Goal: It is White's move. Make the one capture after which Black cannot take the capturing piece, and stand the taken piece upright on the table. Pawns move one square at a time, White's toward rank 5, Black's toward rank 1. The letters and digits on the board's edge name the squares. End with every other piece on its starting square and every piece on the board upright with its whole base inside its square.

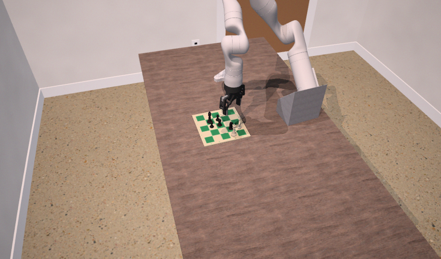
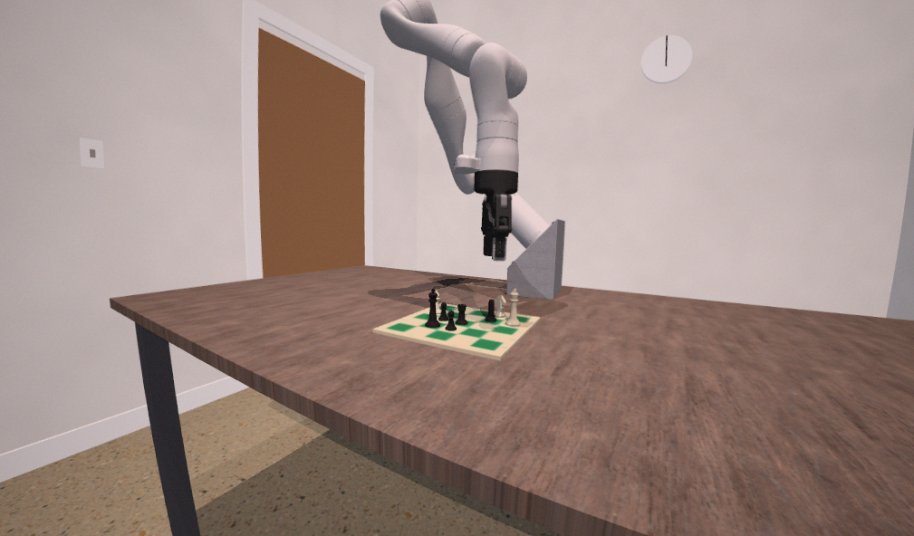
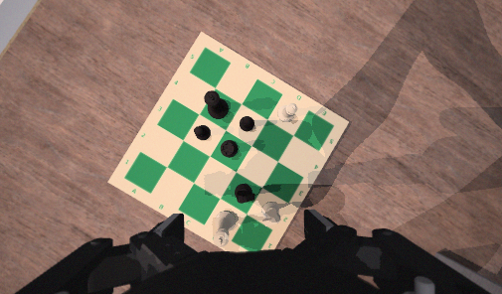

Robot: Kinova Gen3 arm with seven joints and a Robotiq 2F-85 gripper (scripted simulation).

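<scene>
The cream chessboard is 40 mm ahead of my hand, 40 mm to the right of it and 120 mm below it. Also, from my hand: white pawn (110 mm to the right, 100 mm below); then black king (80 mm ahead, 80 mm to the right, 90 mm below).
</scene>
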